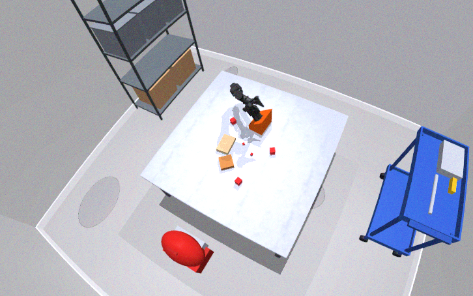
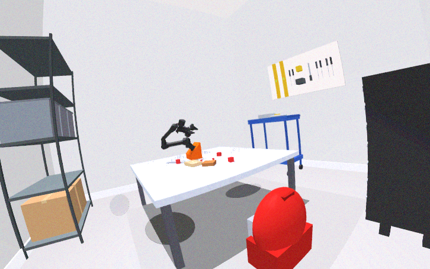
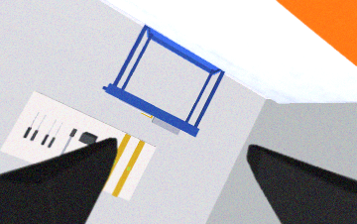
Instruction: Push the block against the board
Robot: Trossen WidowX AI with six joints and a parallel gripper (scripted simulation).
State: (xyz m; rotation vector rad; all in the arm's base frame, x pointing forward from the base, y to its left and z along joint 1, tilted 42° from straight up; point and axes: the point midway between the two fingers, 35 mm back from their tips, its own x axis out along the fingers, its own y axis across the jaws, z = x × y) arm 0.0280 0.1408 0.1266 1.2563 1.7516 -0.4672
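The tan board lies 280 mm below my gripper tip, 270 mm ahead of it and 180 mm to the right of it. From my gripper tip the other things lie so: square block: 400 mm ahead, 280 mm below, 80 mm to the right.
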